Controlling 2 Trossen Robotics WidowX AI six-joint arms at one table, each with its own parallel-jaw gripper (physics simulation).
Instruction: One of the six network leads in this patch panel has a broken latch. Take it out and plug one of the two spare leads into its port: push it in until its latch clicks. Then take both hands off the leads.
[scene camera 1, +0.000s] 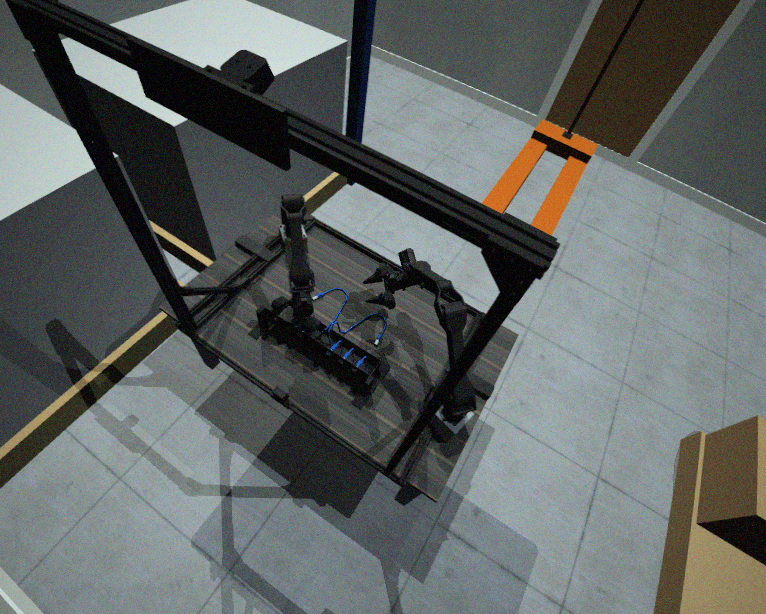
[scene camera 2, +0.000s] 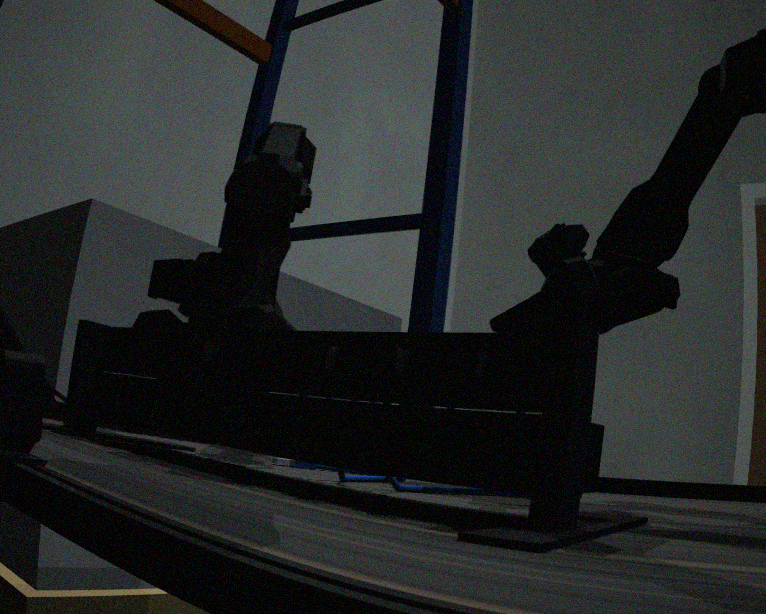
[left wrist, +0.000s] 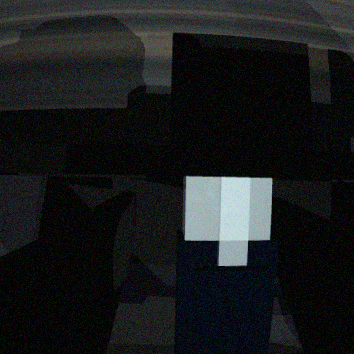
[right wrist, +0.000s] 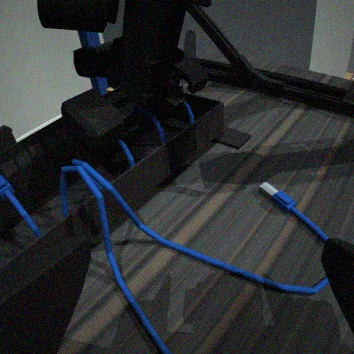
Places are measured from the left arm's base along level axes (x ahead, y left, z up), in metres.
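Pixels of known places: left gripper, fingertip midpoint: (scene camera 2: 170, 419) (left wrist: 200, 206) (right wrist: 135, 139); right gripper, fingertip midpoint: (scene camera 1: 364, 291) (right wrist: 209, 250); right arm's base, origin of the base link: (scene camera 1: 453, 412).
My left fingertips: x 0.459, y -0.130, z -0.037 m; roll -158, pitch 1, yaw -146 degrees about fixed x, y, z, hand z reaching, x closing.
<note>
Behind a point stands the place of what it marks.
The black patch panel (scene camera 1: 319, 353) (scene camera 2: 383, 370) (right wrist: 200, 127) stands mid-table with blue leads in its ports. My left gripper (scene camera 1: 306, 321) (left wrist: 200, 206) {x 0.459, y -0.130, z -0.037 m} is over its left part, fingers half open. A lead's plug (left wrist: 228, 210), with a clear tip and dark blue body, shows between them, nearer the right-hand finger in the picture, with a gap on the other side; its tip is exposed. One spare lead's plug (scene camera 1: 314, 297) {x 0.323, y -0.002, z -0.058 m} (right wrist: 284, 199) {x 0.318, y 0.028, z -0.056 m} lies behind the panel; the other spare plug (scene camera 1: 376, 342) {x 0.592, y 0.159, z -0.058 m} lies near its right end. My right gripper (scene camera 1: 367, 291) {x 0.448, y 0.152, z 0.082 m} (right wrist: 209, 250) {x 0.448, y 0.152, z 0.082 m} is wide open above the table. The broken latch cannot be made out.
The two spare cables loop over the panel's rear rail. A dark frame (scene camera 1: 418, 182) {x 0.910, y -0.055, z 0.971 m} spans the table (scene camera 1: 358, 418) {x 0.841, y -0.008, z -0.069 m}. White-topped blocks (scene camera 1: 255, 28) stand at the upper left, and an orange pallet truck (scene camera 1: 562, 185) stands beyond the table. Scene camera 2 is very dark.
</note>
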